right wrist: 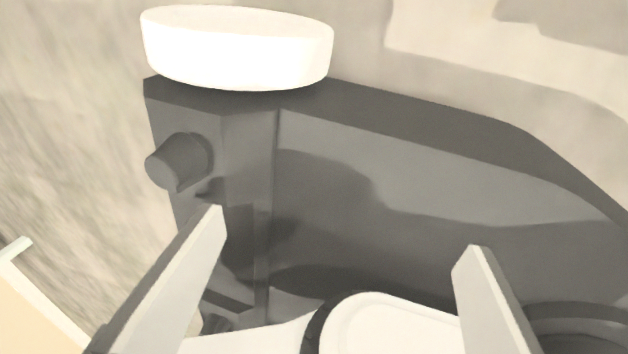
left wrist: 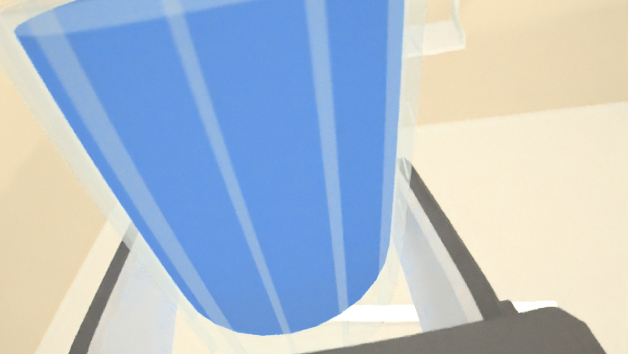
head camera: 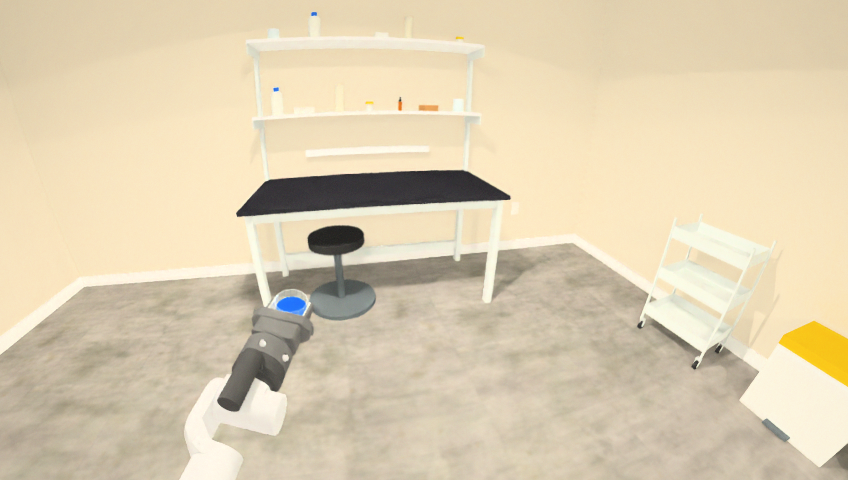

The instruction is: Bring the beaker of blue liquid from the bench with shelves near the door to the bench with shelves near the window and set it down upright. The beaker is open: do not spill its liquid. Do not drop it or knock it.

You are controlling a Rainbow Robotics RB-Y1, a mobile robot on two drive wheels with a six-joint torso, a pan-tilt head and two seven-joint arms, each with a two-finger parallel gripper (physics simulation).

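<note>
The clear beaker of blue liquid (head camera: 290, 305) (left wrist: 250, 165) is held upright between the fingers of my left gripper, low and left of the middle in the head view, over the floor. My left gripper (head camera: 289, 309) is shut on it; the liquid lies inside the beaker. A bench with shelves (head camera: 374, 191) stands ahead against the wall, beyond the beaker, with a black top and white legs. No window shows in the head view. My right gripper (right wrist: 340, 240) is open and empty beside the robot's dark base in the right wrist view.
A black-seated stool (head camera: 335, 239) stands at the bench's front left. Bottles and small jars stand on the two shelves (head camera: 368, 114). A white three-tier cart (head camera: 667, 248) stands at the right wall, and a white bin with a yellow lid (head camera: 824, 350) at the right edge.
</note>
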